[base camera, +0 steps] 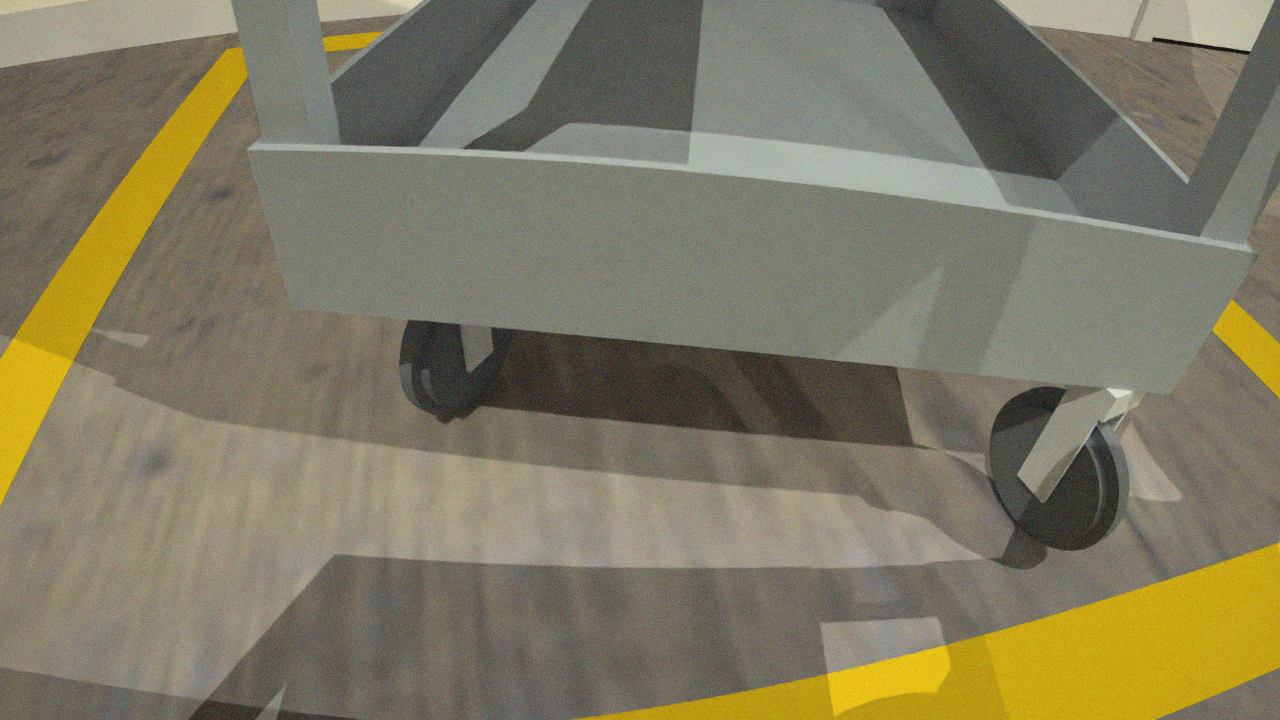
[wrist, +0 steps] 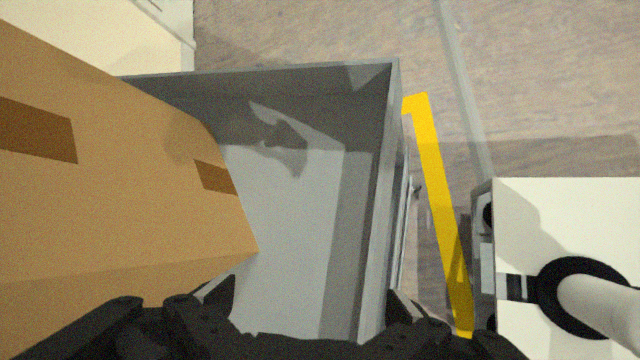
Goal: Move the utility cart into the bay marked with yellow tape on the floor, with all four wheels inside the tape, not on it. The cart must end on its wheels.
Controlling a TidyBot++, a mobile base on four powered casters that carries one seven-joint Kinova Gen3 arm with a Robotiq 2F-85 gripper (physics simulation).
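Pixels of known places: gripper, fingertip midpoint: (wrist: 309, 298); arm's base, origin of the base link: (wrist: 584, 297).
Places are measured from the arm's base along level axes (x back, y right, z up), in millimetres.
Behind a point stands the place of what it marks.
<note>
The grey utility cart (base camera: 716, 259) @[y 46, x -362, z -222 mm] (wrist: 280, 200) @[y 142, x -503, z 392 mm] stands upright. In the base camera view its near left wheel (base camera: 447, 367) @[y -98, x -425, z -350 mm] and near right wheel (base camera: 1060, 470) @[y 254, x -339, z -334 mm] are on floor inside the yellow tape (base camera: 116, 228) @[y -508, x -666, z -401 mm] (wrist: 440, 200) @[y 235, x -239, z -401 mm]. The right wheel is close to the near tape strip (base camera: 1074, 635) @[y 272, x -270, z -401 mm] but apart from it. The far wheels are hidden behind the cart's lower tray. In the wrist view my gripper (wrist: 309, 298) @[y 70, x -375, z 584 mm] is open and empty, above the cart's top tray near its edge wall; contact cannot be told.
A brown cardboard box (wrist: 125, 200) @[y 121, x -562, z 568 mm] sits in the cart's top tray, at the left of the wrist view. My white base (wrist: 560, 200) @[y 198, x -23, z -8 mm] is beyond the tape on the right. A pale wall (base camera: 71, 31) @[y -967, x -1245, z -358 mm] runs behind the bay.
</note>
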